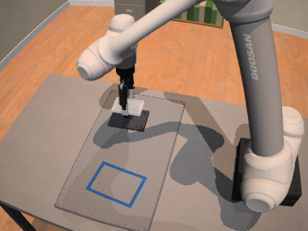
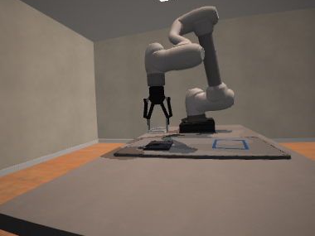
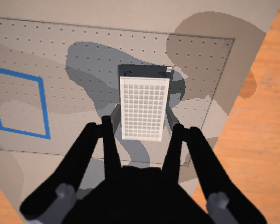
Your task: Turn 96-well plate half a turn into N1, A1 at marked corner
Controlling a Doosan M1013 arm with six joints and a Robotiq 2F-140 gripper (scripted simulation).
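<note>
My gripper is now 10 cm above the plate nest N1. Also, from my hand: corner mark: 9 cm below, 8 cm ahead, 5 cm to the right; then white 96-well plate: 2 cm below.
</note>
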